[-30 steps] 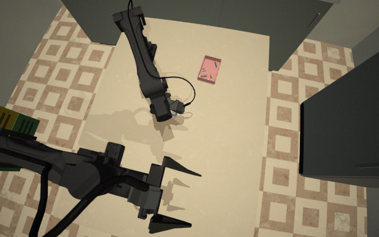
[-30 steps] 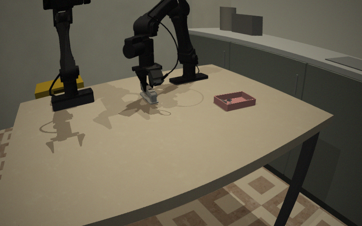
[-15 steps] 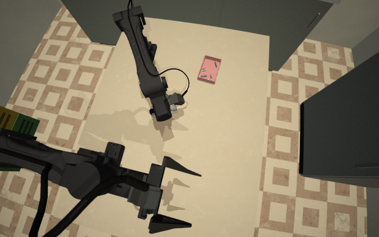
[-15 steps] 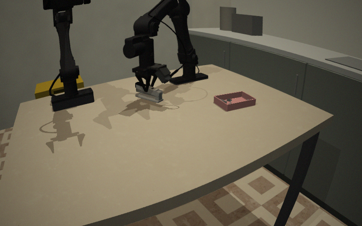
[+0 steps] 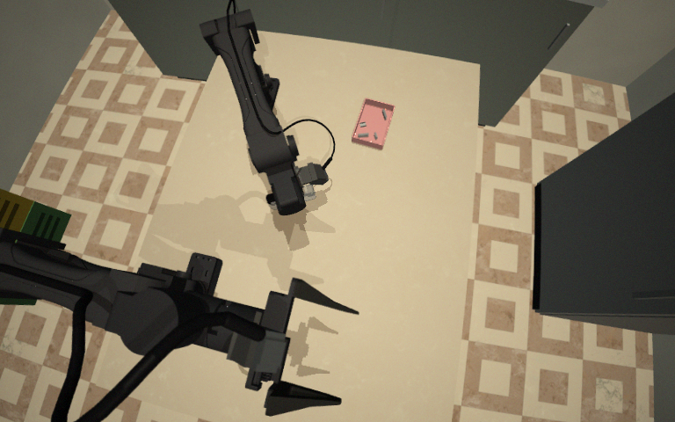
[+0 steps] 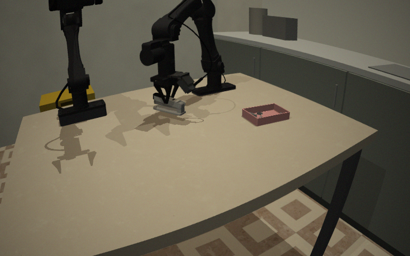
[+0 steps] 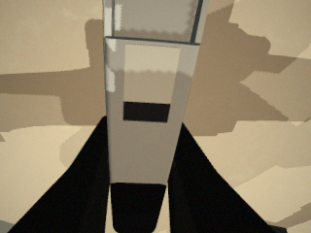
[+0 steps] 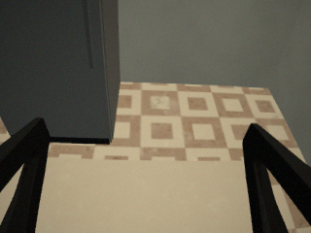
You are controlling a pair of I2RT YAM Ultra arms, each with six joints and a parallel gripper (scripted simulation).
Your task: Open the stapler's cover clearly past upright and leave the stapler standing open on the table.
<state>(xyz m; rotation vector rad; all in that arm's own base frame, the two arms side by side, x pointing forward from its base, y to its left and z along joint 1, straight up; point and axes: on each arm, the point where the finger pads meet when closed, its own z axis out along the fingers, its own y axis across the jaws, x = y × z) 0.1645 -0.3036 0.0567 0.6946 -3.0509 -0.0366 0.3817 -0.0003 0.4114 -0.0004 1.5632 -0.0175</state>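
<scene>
Right now the stapler is 1 cm below my left hand. From my left hand the other things lie so: pink tray 29 cm to the left, 17 cm ahead, 5 cm below.
</scene>
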